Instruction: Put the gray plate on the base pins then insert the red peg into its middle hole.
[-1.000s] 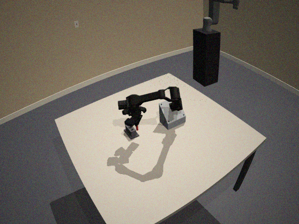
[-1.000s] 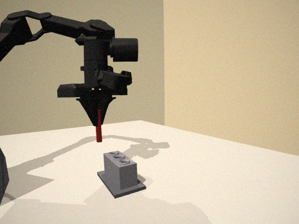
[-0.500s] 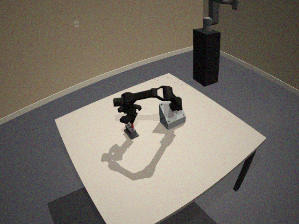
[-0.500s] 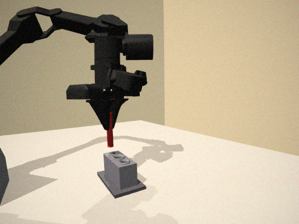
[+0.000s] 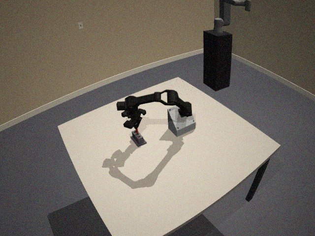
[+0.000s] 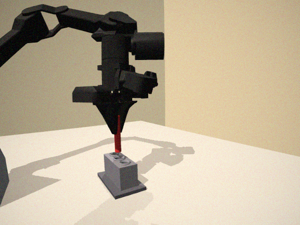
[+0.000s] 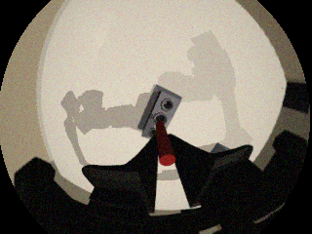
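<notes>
Now: the red peg right at my gripper tip. Also, from my gripper tip: gray plate 1 cm to the right, 7 cm below.
</notes>
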